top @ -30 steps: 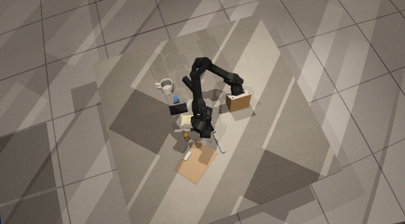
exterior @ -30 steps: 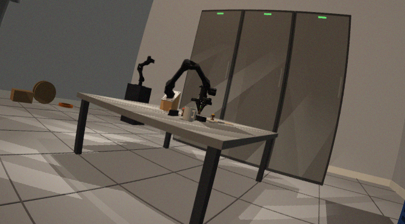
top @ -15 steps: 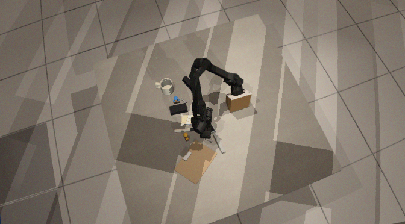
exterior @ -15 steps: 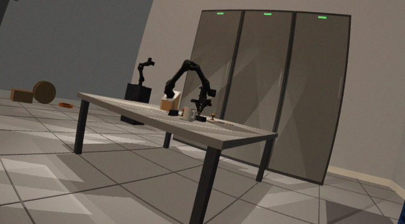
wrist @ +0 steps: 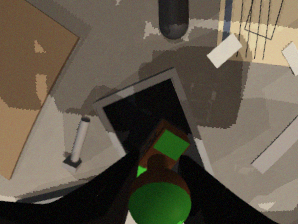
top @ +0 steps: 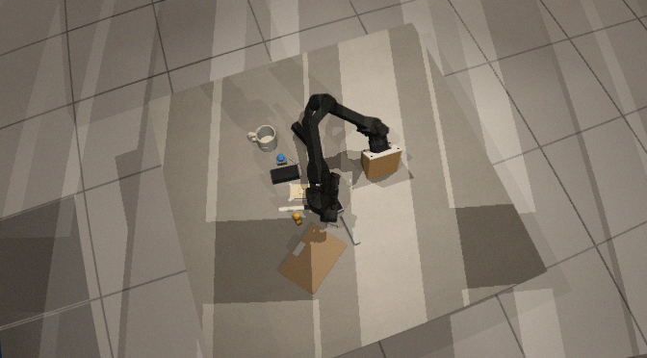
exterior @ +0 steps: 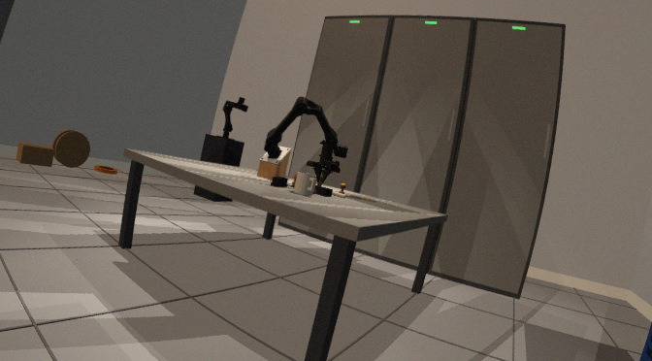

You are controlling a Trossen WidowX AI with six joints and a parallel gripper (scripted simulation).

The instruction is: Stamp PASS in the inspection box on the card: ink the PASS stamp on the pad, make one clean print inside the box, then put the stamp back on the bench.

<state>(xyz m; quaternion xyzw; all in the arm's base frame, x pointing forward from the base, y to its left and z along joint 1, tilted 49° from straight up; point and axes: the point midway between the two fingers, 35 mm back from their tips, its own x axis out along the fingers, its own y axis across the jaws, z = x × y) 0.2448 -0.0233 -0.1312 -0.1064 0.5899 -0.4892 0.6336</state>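
Right now my gripper tip is right at the green-knobbed stamp. Also, from my gripper tip: beige card 11 cm to the right, 6 cm ahead, 4 cm below; white marker 10 cm ahead, 5 cm to the right, 3 cm below; ink pad 4 cm below.
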